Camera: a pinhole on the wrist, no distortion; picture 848 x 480 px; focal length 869.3 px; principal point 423.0 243.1 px. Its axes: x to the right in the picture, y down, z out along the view. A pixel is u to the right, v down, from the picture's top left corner.
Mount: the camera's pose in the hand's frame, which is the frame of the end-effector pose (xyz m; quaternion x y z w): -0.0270 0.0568 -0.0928 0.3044 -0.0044 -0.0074 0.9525
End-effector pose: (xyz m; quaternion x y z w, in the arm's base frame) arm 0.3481 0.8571 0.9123 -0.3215 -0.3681 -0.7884 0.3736
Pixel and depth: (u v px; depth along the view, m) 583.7 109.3 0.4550
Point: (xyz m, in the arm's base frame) 0.1580 1.1537 0.9855
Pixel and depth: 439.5 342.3 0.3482
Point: 0.3171 1.0920 0.9665
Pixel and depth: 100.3 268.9 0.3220
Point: 0.3668 1.1075 0.8449
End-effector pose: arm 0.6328 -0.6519 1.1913 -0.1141 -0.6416 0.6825 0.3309
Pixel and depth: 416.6 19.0 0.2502
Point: 0.6578 -0.7364 1.3275
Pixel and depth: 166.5 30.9 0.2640
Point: 0.7110 -0.7910 1.3150
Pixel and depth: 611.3 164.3 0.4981
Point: 0.4929 -0.8490 1.5119
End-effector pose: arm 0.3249 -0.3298 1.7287 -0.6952 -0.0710 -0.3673 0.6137
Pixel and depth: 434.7 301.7 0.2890
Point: 0.3188 -0.1586 1.7924
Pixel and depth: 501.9 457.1 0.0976
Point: 0.3222 -0.3271 1.7016
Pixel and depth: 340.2 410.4 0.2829
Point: 0.3212 -0.1418 1.7486
